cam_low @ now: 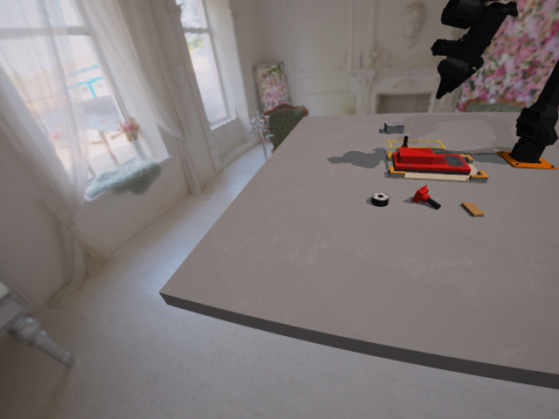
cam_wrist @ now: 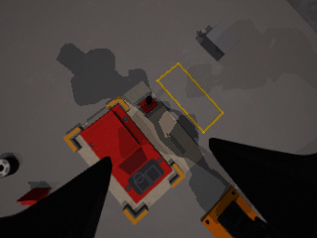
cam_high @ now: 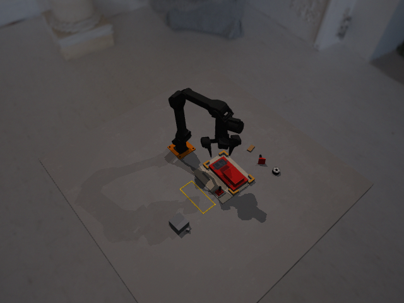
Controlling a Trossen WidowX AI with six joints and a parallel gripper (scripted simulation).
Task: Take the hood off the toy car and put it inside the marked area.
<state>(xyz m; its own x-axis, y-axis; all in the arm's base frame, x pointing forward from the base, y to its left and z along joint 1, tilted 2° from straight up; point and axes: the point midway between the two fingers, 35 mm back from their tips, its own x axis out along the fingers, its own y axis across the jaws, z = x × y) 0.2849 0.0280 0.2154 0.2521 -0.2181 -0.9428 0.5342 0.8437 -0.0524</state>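
My gripper tip is now 160 mm above the red hood, 60 mm to the right of it and 60 mm short of it. The rest, counted from my gripper tip: wooden piece: 290 mm to the left, 190 mm below, 30 mm behind; black-and-white wheel: 280 mm to the left, 190 mm below, 170 mm ahead.
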